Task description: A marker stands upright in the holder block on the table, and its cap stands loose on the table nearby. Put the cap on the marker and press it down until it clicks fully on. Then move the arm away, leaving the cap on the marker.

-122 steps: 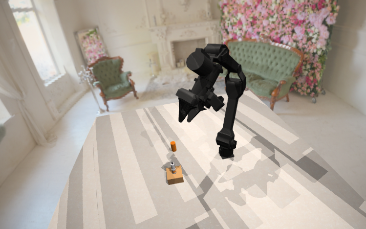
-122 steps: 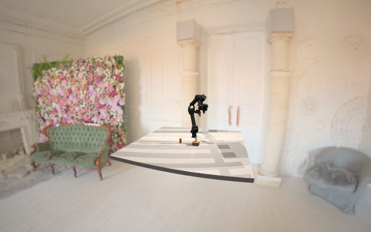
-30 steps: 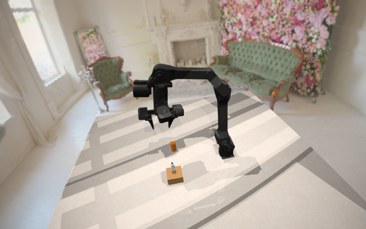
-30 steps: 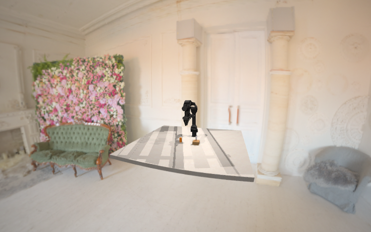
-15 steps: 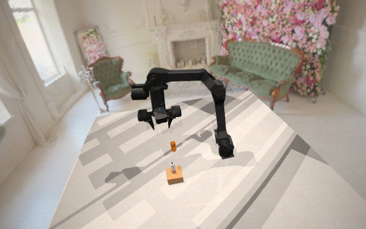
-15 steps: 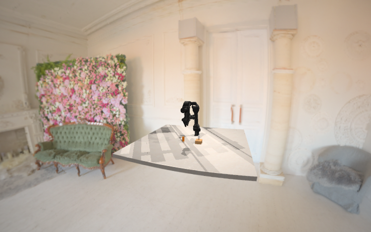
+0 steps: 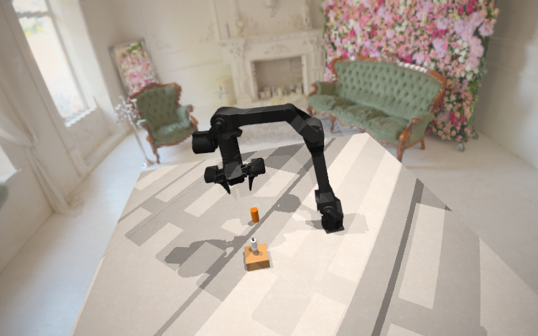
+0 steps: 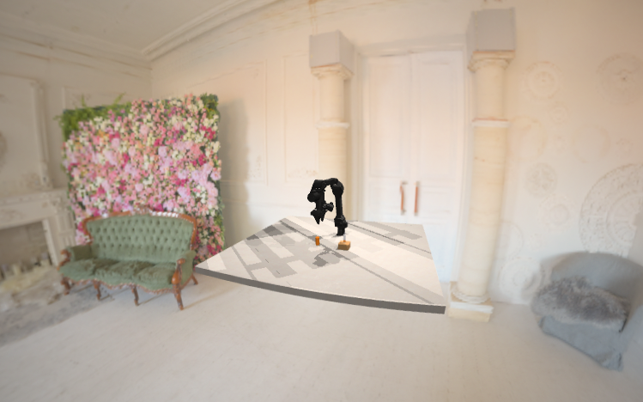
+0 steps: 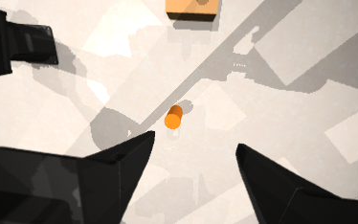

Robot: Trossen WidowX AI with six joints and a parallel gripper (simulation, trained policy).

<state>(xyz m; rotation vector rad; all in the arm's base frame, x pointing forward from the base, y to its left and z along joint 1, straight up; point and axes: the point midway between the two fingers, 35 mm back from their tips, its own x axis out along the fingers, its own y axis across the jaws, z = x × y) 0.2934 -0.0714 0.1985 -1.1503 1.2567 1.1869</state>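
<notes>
Right now the orange cap is 14 cm below my gripper tip, 3 cm to the right of it and 3 cm behind it. The rest, counted from my gripper tip: holder block (16 cm to the left, 15 cm below, 2 cm behind).
</notes>
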